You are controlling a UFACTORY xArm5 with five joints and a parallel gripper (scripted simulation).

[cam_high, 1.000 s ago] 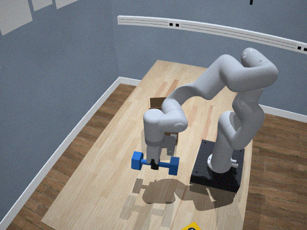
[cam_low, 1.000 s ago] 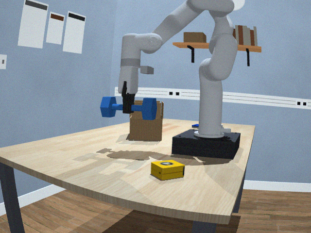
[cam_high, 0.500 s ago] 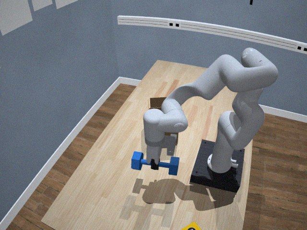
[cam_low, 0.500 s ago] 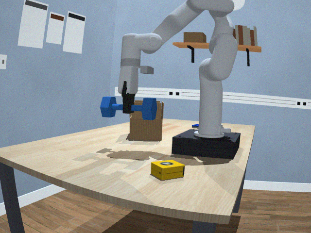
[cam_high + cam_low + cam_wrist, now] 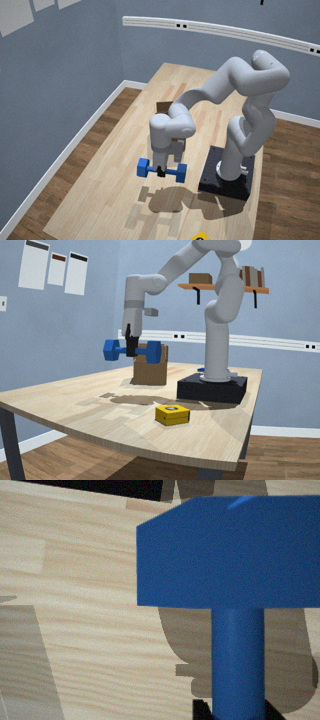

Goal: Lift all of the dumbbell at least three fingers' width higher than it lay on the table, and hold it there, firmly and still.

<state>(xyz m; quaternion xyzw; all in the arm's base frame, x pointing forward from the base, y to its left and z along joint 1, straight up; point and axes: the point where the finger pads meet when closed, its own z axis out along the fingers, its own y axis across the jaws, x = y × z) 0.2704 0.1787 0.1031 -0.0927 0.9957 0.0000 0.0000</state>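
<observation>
Right now my hand is right at the blue dumbbell. The rest, counted from my hand: yellow tape measure: 240 mm behind, 200 mm to the left, 150 mm below.
</observation>
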